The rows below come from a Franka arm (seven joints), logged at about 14 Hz.
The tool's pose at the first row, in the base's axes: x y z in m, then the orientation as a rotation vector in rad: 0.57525, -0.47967, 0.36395, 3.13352, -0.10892, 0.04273
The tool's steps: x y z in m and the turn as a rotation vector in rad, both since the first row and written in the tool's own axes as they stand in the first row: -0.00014, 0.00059, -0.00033, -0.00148, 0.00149, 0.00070; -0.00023, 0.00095, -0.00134, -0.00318, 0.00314, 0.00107; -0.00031, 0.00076, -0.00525, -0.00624, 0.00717, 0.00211; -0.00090, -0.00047, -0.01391, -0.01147, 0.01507, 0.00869; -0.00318, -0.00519, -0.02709, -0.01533, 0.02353, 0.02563; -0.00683, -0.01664, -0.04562, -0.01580, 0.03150, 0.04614; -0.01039, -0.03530, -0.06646, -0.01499, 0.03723, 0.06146; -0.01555, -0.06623, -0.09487, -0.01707, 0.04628, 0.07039; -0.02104, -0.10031, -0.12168, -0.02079, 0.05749, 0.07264; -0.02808, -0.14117, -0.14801, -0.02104, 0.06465, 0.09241; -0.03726, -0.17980, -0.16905, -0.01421, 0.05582, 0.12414
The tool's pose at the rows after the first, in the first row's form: 0.57506, -0.48025, 0.36428, 3.13193, -0.10999, 0.04497; 0.57492, -0.48059, 0.36529, 3.13012, -0.11053, 0.04743; 0.57475, -0.48037, 0.36919, 3.12678, -0.11210, 0.05352; 0.57401, -0.47904, 0.37783, 3.12076, -0.12224, 0.06551; 0.57171, -0.47409, 0.39092, 3.11539, -0.14853, 0.07848; 0.56836, -0.46229, 0.40928, 3.11290, -0.18042, 0.09094; 0.56555, -0.44328, 0.42992, 3.11198, -0.20427, 0.10000; 0.56178, -0.41187, 0.45803, 3.10829, -0.21800, 0.11393; 0.55795, -0.37731, 0.48451, 3.10330, -0.22122, 0.13102; 0.55306, -0.33588, 0.51043, 3.10025, -0.25184, 0.14219; 0.54602, -0.29657, 0.53102, 3.10398, -0.30168, 0.12923
